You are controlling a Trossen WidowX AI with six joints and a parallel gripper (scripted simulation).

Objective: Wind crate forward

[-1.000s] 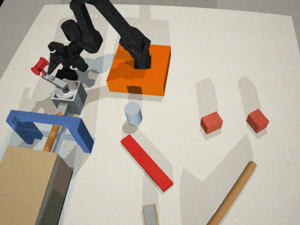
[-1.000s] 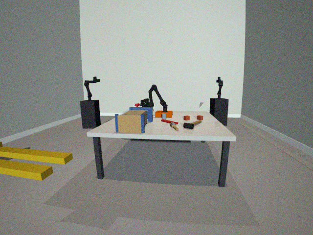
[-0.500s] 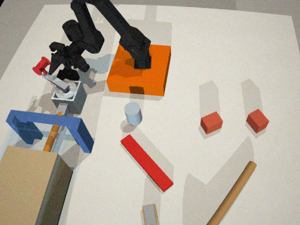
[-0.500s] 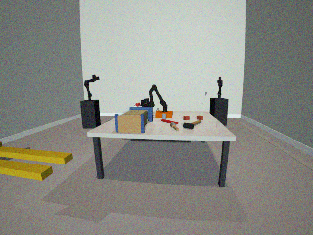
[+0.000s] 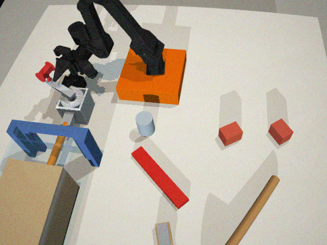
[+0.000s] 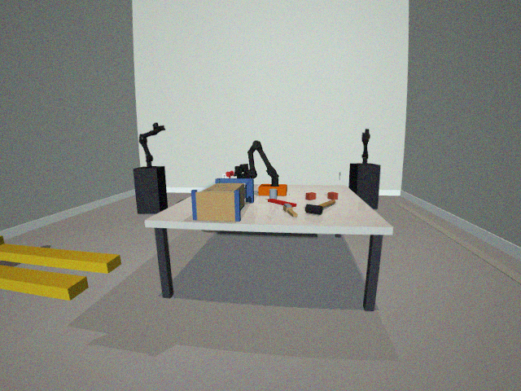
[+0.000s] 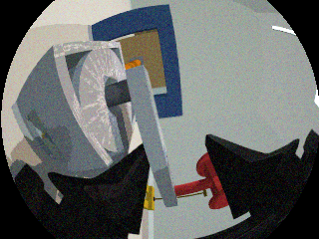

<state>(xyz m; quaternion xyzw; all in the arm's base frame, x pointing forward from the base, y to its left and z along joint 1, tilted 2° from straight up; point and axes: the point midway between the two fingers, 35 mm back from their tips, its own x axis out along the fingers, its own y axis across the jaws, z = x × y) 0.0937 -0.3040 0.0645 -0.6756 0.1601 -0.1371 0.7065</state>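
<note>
My gripper tip is now 30 mm past the red knob, 40 mm to the left of it and 30 mm below it. Also, from my gripper tip: flat red bar 270 mm ahead, 340 mm to the left, 120 mm below; grey winch 40 mm to the left, 100 mm below; winch handle 10 mm behind, 10 mm to the right, 10 mm below.
</note>
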